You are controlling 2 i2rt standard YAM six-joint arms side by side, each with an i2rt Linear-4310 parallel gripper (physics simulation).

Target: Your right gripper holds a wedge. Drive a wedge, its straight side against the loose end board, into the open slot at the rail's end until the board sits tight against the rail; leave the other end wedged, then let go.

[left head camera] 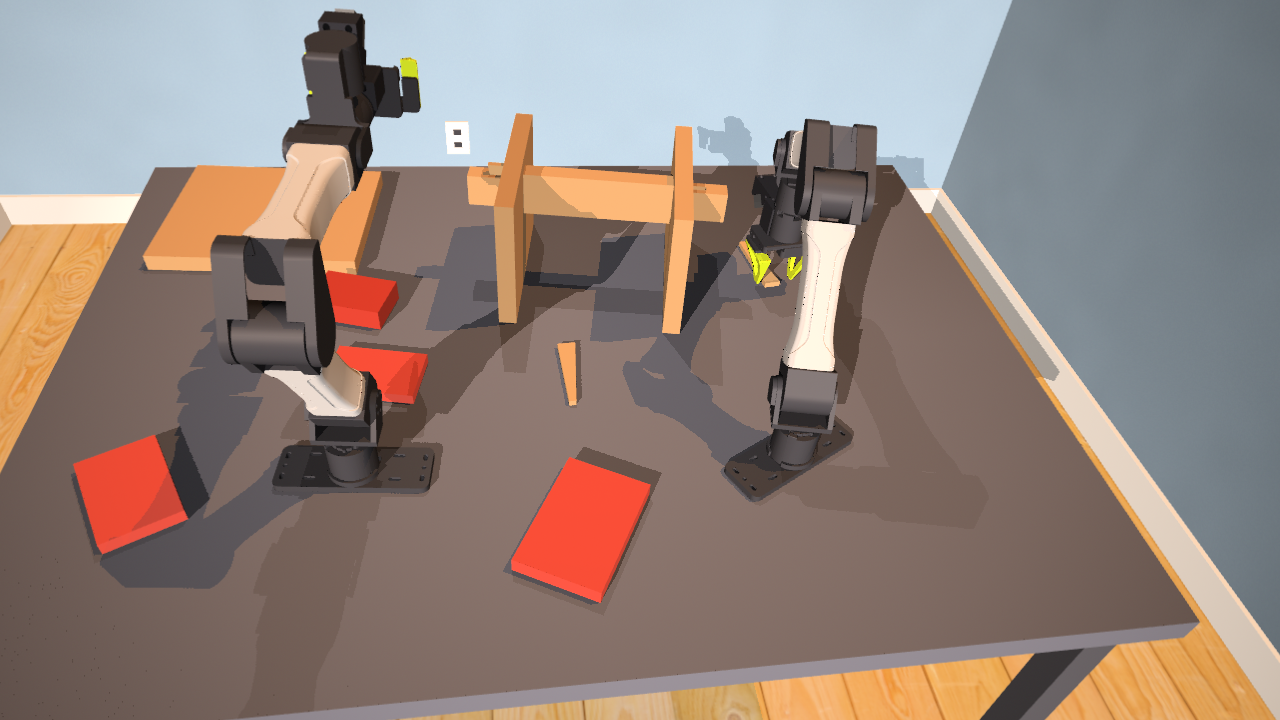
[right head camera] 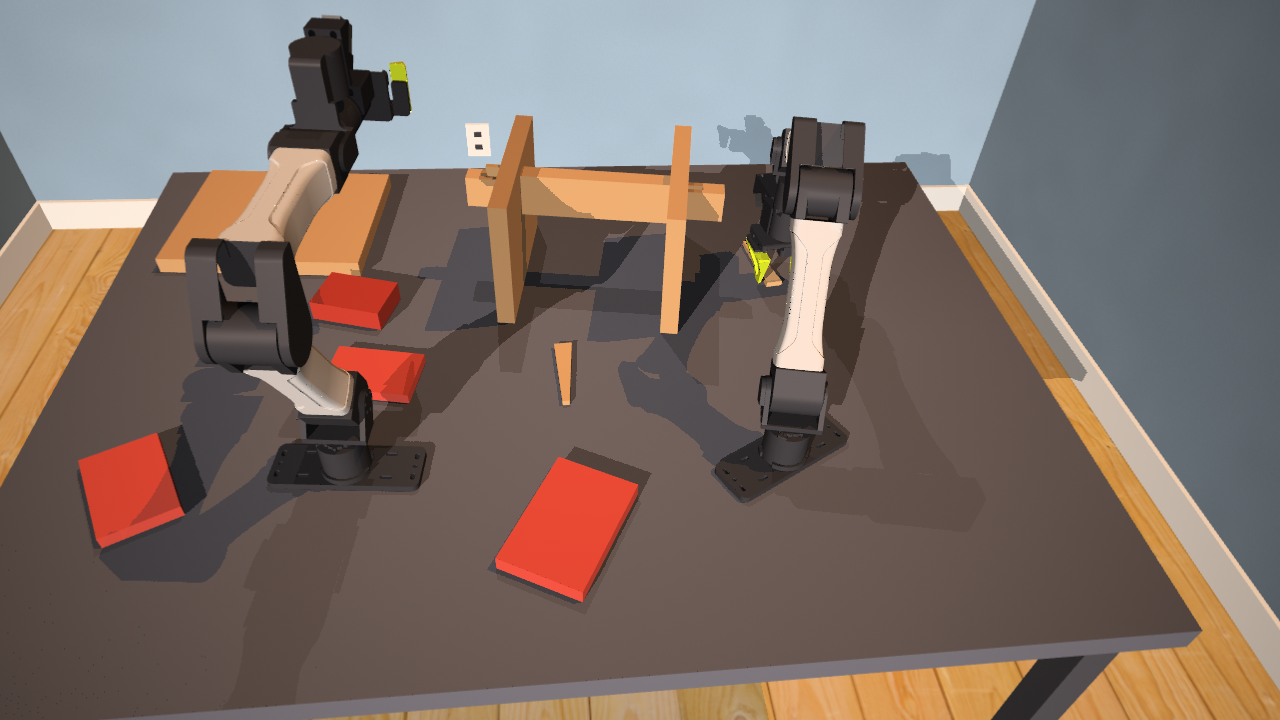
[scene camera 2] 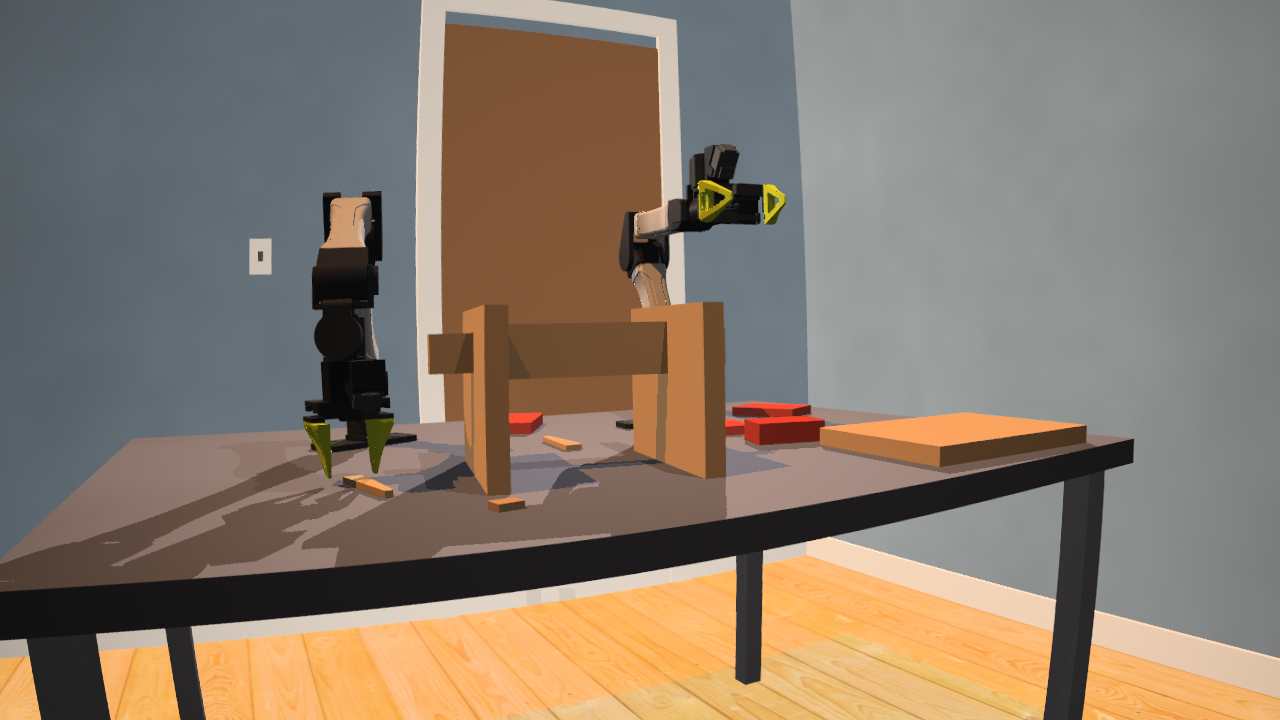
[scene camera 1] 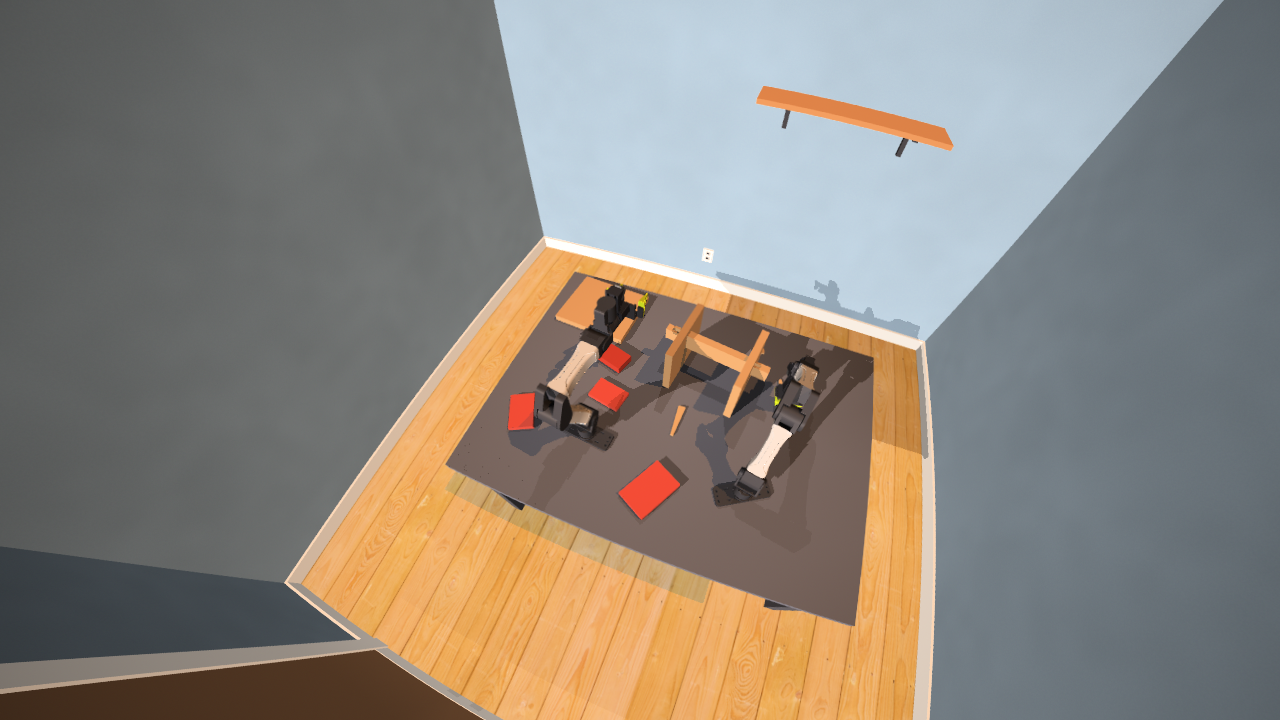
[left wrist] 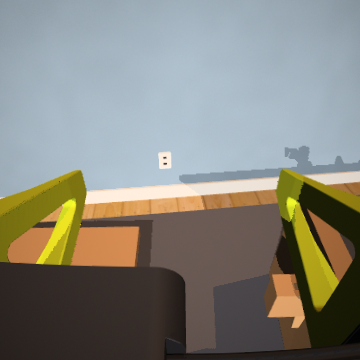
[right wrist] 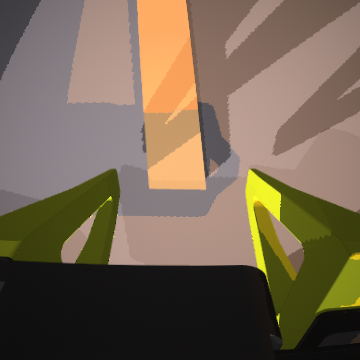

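Note:
The wedge lies on the table below my right gripper, which is open, its fingertips on either side of the wedge's near end. The rail runs through two upright end boards. A small wedge sits in the slot outside the left-hand end board in the left head camera. The rail's other end sticks out past the right-hand end board, with a slot at its top. My left gripper is open, raised high.
A spare wedge lies in front of the frame. A small wooden piece lies by an end board's foot. Several red blocks, one at the front, lie around. A wide wooden slab lies near the left arm.

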